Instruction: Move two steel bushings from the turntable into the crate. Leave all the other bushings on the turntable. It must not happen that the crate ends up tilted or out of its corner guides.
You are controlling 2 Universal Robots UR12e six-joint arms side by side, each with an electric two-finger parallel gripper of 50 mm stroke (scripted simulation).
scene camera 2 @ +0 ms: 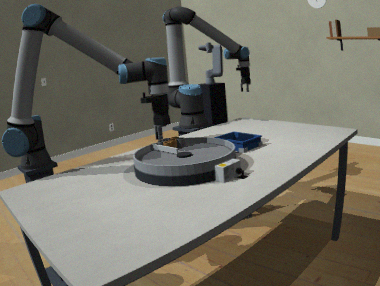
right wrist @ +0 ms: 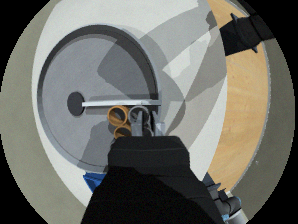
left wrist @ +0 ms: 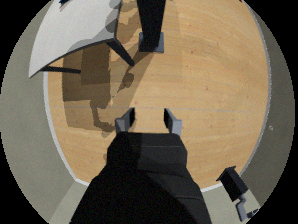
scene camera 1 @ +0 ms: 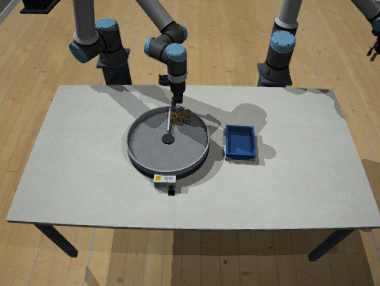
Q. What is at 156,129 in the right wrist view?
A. My right gripper.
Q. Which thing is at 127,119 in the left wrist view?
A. My left gripper.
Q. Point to a blue crate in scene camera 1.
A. At 238,138
